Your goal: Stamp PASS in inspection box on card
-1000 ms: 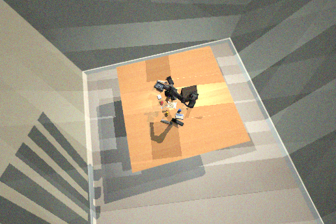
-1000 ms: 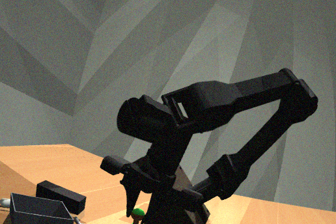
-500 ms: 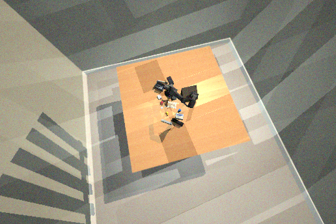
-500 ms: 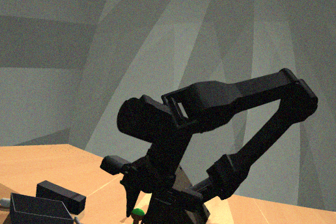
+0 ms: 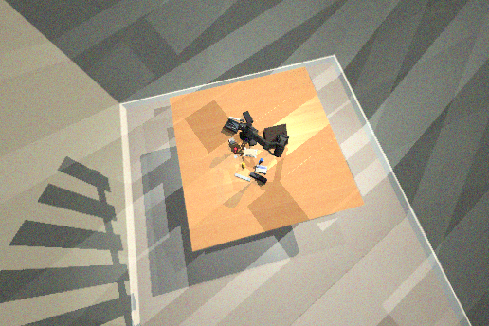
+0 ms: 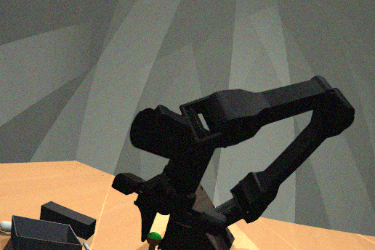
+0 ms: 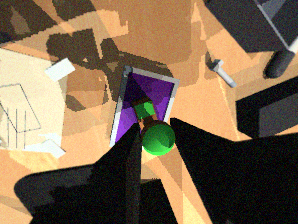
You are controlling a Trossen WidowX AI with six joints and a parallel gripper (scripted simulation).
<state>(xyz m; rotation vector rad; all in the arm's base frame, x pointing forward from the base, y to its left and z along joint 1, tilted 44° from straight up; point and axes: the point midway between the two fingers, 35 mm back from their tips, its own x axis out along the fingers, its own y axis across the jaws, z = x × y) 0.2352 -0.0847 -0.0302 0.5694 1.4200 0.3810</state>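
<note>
My gripper tip is now 50 mm above the purple ink pad. Round my gripper tip: red stamp 140 mm ahead, 60 mm to the left, 30 mm below; then white card 120 mm to the left, 60 mm below, 30 mm ahead; then green stamp 20 mm below.
</note>
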